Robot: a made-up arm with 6 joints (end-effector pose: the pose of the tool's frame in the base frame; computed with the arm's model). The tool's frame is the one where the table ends.
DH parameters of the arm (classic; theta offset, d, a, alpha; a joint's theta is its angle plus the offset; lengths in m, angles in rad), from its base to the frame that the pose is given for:
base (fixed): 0.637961 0 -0.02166 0
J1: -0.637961 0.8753 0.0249 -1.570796
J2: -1.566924 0 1.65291 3.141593
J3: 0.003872 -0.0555 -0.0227 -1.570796
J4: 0 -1.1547 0.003 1.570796
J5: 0 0.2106 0.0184 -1.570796
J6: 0 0.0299 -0.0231 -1.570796
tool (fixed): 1.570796 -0.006 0 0
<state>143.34 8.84 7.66 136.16 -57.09 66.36</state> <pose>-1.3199 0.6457 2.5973 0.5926 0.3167 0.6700 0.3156</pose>
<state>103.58 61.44 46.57 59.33 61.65 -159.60</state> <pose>-0.5766 2.5131 1.5149 0.1693 0.0399 0.9663 0.1898</pose>
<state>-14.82 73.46 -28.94 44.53 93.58 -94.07</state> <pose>1.3620 -0.4785 0.2048 0.0956 0.0727 0.2507 0.9606</pose>
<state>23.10 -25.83 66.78 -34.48 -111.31 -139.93</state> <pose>-0.5516 -0.3635 3.5654 0.2825 0.3262 0.3696 0.8229</pose>
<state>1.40 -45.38 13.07 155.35 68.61 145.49</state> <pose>-0.6579 0.2217 3.0238 -0.3686 -0.0169 0.2204 0.9029</pose>
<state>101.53 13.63 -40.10 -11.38 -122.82 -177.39</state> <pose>-0.0925 1.0819 1.4744 -0.5367 0.5412 -0.4358 0.4787</pose>
